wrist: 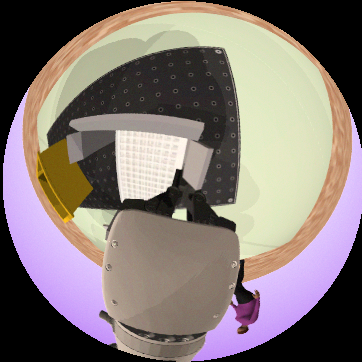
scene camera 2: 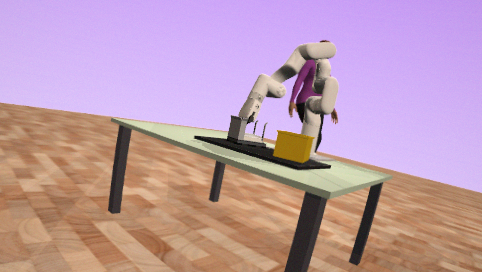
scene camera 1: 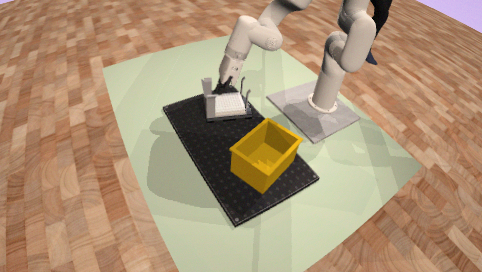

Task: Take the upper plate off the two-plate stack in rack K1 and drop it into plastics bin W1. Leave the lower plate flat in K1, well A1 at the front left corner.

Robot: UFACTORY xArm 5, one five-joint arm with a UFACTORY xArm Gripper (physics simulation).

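Places are measured from the arm's base along level axes (x right, y ahead, z up), in centimetres.
Where they show: gripper, between the fingertips: (scene camera 1: 218, 94); arm's base, origin of its link: (scene camera 1: 322, 103).
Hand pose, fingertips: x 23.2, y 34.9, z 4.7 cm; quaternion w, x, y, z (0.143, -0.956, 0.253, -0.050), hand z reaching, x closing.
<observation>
Things, the pixels of their top centre, and the offset from my fingertips. Level surfaces: height alone.
- rack K1, centre of its top: (wrist: 122, 219) (scene camera 1: 227, 84) (scene camera 2: 250, 118) dx -5.6, dy +0.5, dz +7.6 cm
- Plastics bin W1, centre of its top: (scene camera 1: 268, 143) (wrist: 48, 193) (scene camera 2: 296, 133) dx -31.1, dy +6.5, dz +5.6 cm
- black perforated board, centre of its top: (wrist: 94, 152) (scene camera 1: 233, 138) (scene camera 2: 261, 150) dx -17.2, dy +6.7, dz -4.3 cm
- pale green table, height of its surface: dz -5.7 cm
White gridded plates (scene camera 1: 228, 104) (scene camera 2: 254, 138) (wrist: 149, 162) lie flat in rack K1 (scene camera 1: 210, 102) (scene camera 2: 236, 130) (wrist: 135, 121), which has tall grey walls on one side and two thin dark posts on the other. The picture is too coarse to show the seam between upper and lower plate. My gripper (scene camera 1: 224, 89) (scene camera 2: 250, 120) (wrist: 188, 168) is shut and empty. Its fingertips are at the plates' edge, beside the short grey corner wall in the wrist view; whether they touch it cannot be told. Plastics bin W1 (scene camera 1: 246, 168) (scene camera 2: 293, 147) (wrist: 69, 182) is a yellow open box; no plate shows inside it.
Rack and bin stand on a black perforated board (scene camera 1: 200, 150) (wrist: 175, 90) on the pale green table (scene camera 1: 165, 210) (scene camera 2: 170, 136) (wrist: 285, 150). The arm's base stands on a grey plate (scene camera 1: 315, 131) near the bin. A person (scene camera 2: 303, 82) (wrist: 246, 311) stands behind the arm.
</observation>
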